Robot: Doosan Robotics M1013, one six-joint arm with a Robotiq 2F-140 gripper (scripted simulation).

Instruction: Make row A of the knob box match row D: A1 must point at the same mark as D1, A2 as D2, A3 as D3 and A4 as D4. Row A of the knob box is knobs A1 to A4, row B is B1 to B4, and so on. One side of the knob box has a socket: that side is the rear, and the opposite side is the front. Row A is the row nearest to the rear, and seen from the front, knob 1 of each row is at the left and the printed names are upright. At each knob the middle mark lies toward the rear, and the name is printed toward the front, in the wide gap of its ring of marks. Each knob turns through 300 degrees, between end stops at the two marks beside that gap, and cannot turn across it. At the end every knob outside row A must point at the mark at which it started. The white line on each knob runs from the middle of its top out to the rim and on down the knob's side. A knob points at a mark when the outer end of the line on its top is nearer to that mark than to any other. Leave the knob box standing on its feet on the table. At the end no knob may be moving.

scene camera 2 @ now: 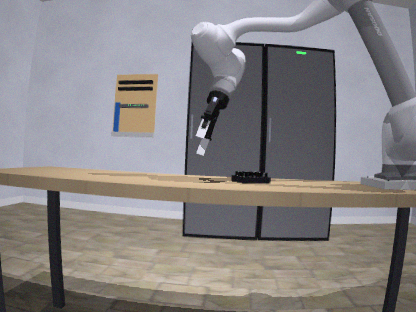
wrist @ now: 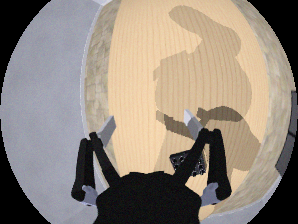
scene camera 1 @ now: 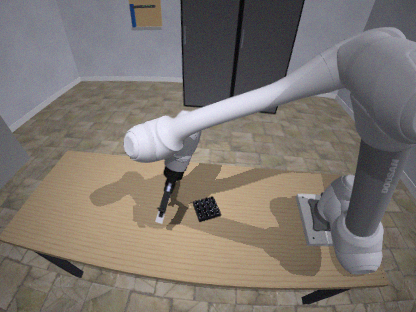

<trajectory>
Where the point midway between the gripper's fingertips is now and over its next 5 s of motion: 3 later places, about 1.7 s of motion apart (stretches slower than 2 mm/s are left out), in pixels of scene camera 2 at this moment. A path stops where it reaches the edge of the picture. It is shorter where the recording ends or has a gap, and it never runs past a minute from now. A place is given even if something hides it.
My gripper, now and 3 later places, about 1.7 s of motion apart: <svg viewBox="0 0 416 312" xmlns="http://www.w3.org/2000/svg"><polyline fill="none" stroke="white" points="199,146 263,157 268,156 243,155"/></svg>
</trajectory>
